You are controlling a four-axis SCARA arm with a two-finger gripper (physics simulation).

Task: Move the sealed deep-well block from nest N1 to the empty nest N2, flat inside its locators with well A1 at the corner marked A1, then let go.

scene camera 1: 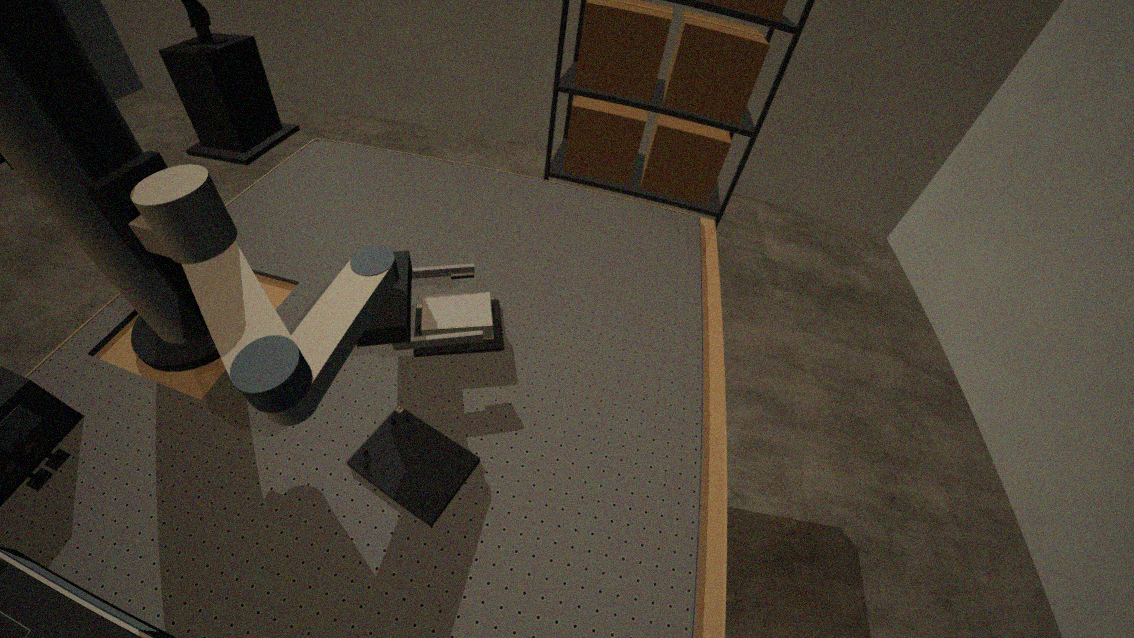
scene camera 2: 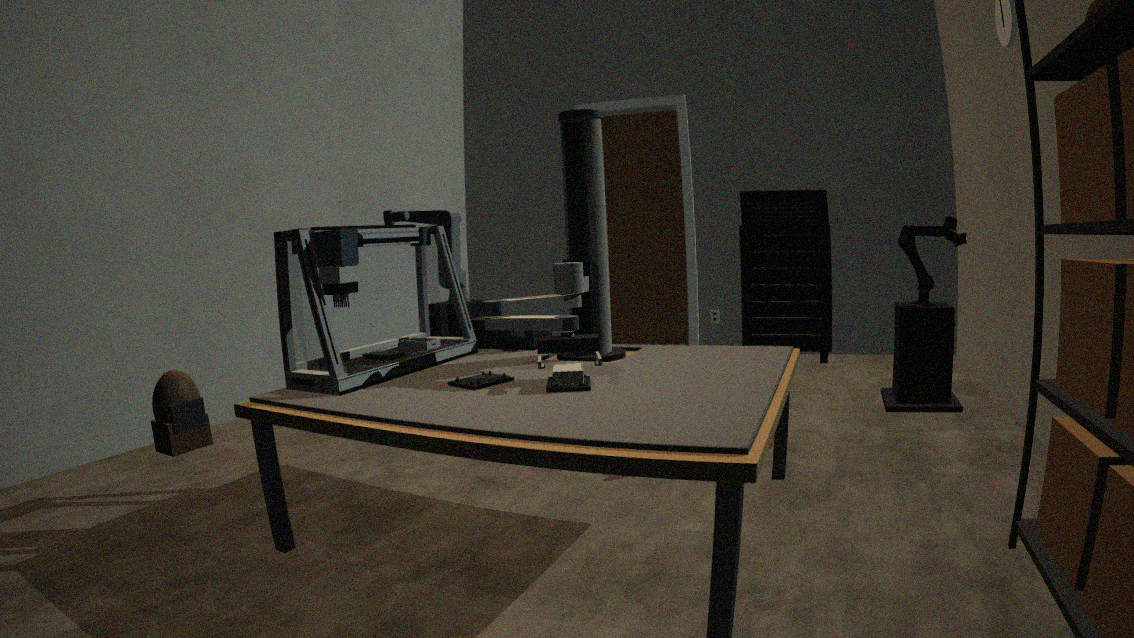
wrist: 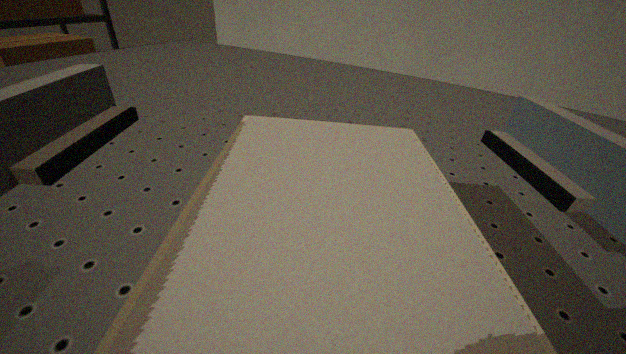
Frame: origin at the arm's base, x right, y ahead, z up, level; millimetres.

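Seen in the pictures: gripper, fingertip midpoint: [scene camera 1: 478, 299] [scene camera 2: 570, 363] [wrist: 317, 103]; arm's base, link origin: [scene camera 1: 200, 320] [scene camera 2: 591, 357].
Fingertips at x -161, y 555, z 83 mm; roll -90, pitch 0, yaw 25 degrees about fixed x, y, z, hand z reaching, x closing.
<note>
Pixels of each thing's top centre, then the offset from my fingertips to it. Level surfaces: height alone.
- sealed deep-well block, top centre: [wrist: 334, 205] [scene camera 1: 456, 310] [scene camera 2: 568, 367] dx +22, dy -34, dz -16 mm
- dark nest N1, top centre: [scene camera 1: 458, 322] [scene camera 2: 568, 379] dx +22, dy -34, dz -52 mm
- Nest N2, top centre: [scene camera 1: 411, 458] [scene camera 2: 480, 375] dx +293, dy -3, dz -48 mm
- table, surface height: dz -70 mm
The sealed deep-well block [scene camera 1: 455, 311] [scene camera 2: 567, 367] [wrist: 325, 225], pale on top, sits in the dark nest N1 [scene camera 1: 498, 319] [scene camera 2: 568, 386]. My gripper [scene camera 1: 478, 302] [scene camera 2: 570, 361] [wrist: 317, 103] is open and empty. In the wrist view its fingers stand to the left and right of the block, with a gap on each side, wider on the left. In the second scene view the fingertips are near or a little above the block's top. Nest N2 [scene camera 1: 413, 468] [scene camera 2: 480, 380] is empty and turned at an angle to N1. The A1 marks are too small to read.
A gantry machine [scene camera 2: 283, 301] stands on the table [scene camera 2: 666, 412] beyond N2. The arm's column [scene camera 2: 582, 198] rises behind the nests. A shelf rack [scene camera 1: 553, 119] with boxes stands past the table's edge. A dark pedestal [scene camera 1: 229, 95] [scene camera 2: 923, 341] carries another arm.
</note>
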